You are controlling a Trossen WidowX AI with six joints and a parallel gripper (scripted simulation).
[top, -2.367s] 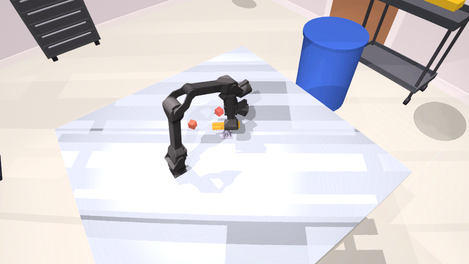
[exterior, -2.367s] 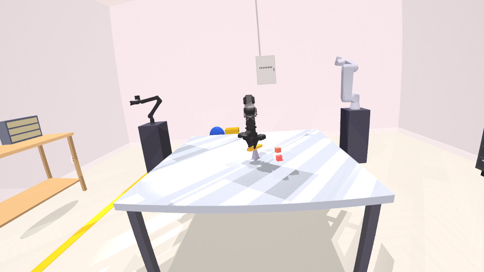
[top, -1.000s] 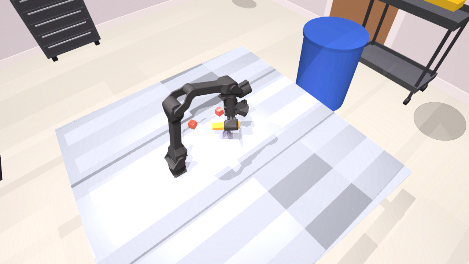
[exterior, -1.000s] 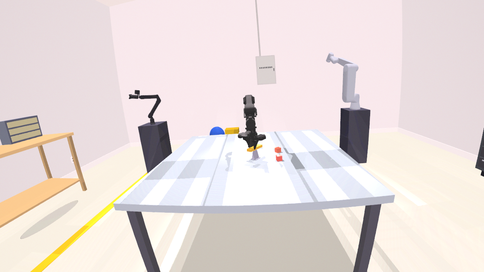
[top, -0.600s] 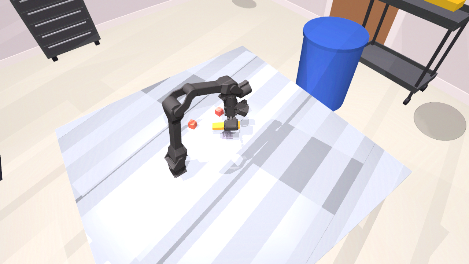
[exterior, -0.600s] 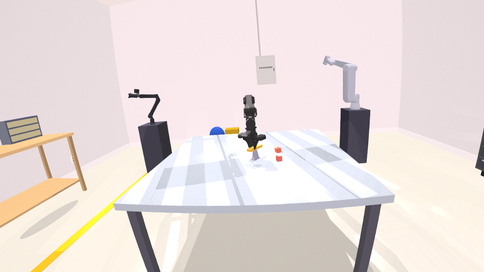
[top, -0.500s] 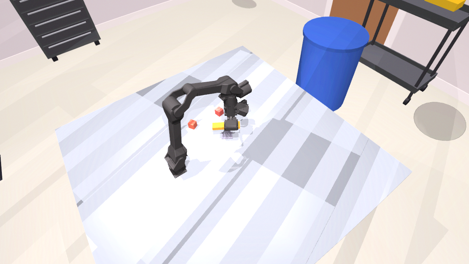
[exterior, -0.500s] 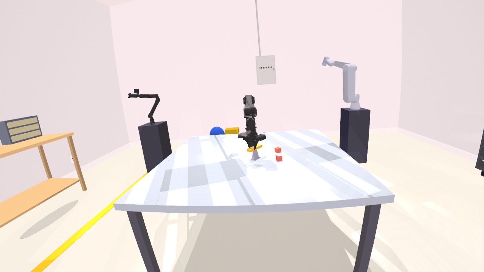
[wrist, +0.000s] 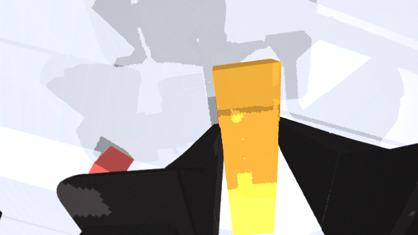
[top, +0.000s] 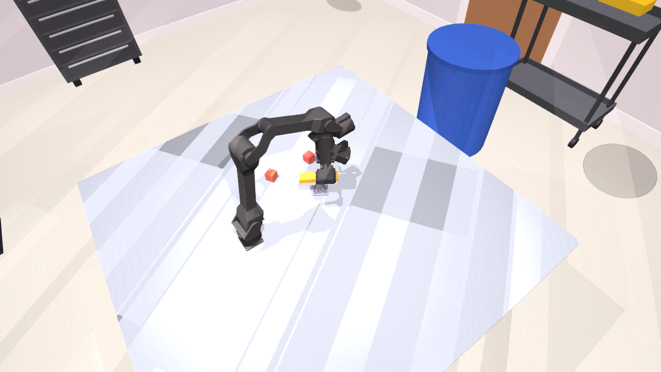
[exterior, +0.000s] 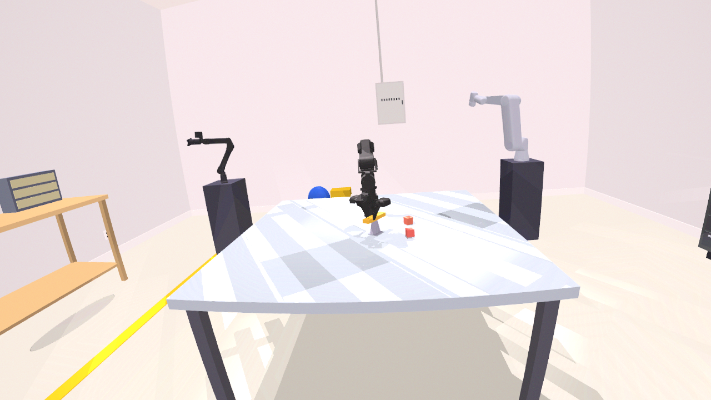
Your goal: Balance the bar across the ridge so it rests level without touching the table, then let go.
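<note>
Right now the yellow bar is 20 mm to the left of my gripper tip and 20 mm behind it. From my gripper tip the other things lie so: red cube (170 mm to the left, 130 mm behind, 60 mm below).
</note>
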